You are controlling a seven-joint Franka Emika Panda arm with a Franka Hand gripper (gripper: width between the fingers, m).
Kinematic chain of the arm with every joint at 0, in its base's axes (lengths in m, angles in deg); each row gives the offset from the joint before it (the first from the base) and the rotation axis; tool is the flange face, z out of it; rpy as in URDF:
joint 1: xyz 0 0 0.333 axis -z
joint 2: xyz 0 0 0 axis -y
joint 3: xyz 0 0 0.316 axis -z
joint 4: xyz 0.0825 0 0 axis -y
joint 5: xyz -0.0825 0 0.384 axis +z
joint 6: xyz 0 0 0 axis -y
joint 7: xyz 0.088 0 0 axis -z
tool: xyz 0 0 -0.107 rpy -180 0 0
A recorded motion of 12 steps. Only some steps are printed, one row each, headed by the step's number.
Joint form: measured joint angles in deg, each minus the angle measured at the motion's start. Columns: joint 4, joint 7, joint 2, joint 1, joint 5, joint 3, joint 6.
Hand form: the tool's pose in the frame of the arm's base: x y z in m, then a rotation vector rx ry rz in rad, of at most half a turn. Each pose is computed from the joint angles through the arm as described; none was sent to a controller.
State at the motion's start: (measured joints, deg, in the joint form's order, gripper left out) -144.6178 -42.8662 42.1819 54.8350 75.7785 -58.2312 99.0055
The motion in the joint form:
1: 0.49 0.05 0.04 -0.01 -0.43 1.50 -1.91
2: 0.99 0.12 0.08 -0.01 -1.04 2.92 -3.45
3: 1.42 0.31 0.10 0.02 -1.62 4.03 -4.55
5: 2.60 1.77 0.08 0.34 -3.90 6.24 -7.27
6: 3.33 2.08 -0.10 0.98 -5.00 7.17 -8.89
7: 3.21 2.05 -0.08 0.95 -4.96 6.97 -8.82
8: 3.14 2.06 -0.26 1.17 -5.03 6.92 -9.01
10: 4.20 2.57 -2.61 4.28 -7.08 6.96 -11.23
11: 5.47 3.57 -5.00 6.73 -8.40 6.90 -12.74
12: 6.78 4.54 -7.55 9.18 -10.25 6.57 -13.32
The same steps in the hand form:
1: 0.4045 0.1144 0.4023 -2.4487 -0.2122 -0.1638
2: 0.4044 0.1105 0.4107 -2.4349 -0.2163 -0.1620
3: 0.4044 0.1069 0.4175 -2.4270 -0.2167 -0.1607
5: 0.4036 0.0984 0.4316 -2.4244 -0.2042 -0.1327
6: 0.4039 0.0923 0.4381 -2.4199 -0.2008 -0.1183
7: 0.4036 0.0933 0.4366 -2.4210 -0.2018 -0.1150
8: 0.4035 0.0917 0.4352 -2.4181 -0.1968 -0.1088
10: 0.4082 0.0710 0.4331 -2.3989 -0.1496 -0.0567
11: 0.4136 0.0550 0.4332 -2.3740 -0.1040 -0.0195
12: 0.4195 0.0375 0.4320 -2.3632 -0.0599 0.0123

